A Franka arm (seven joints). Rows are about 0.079 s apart.
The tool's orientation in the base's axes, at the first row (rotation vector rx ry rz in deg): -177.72, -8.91, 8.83
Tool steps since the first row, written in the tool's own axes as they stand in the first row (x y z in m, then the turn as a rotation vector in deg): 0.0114, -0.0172, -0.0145, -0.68, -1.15, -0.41; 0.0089, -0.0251, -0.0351, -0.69, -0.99, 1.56; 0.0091, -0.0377, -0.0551, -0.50, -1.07, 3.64; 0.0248, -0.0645, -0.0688, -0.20, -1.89, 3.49; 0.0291, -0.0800, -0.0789, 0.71, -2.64, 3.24
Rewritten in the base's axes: 0.0111, 0.0179, 0.0139, -0.74, 1.06, 0.52; 0.0099, 0.0249, 0.0350, -0.94, 0.96, -1.45; 0.0108, 0.0369, 0.0553, -0.97, 1.11, -3.53; 0.0251, 0.0648, 0.0684, -0.73, 1.95, -3.38; 0.0289, 0.0804, 0.0786, 0.12, 2.78, -3.19
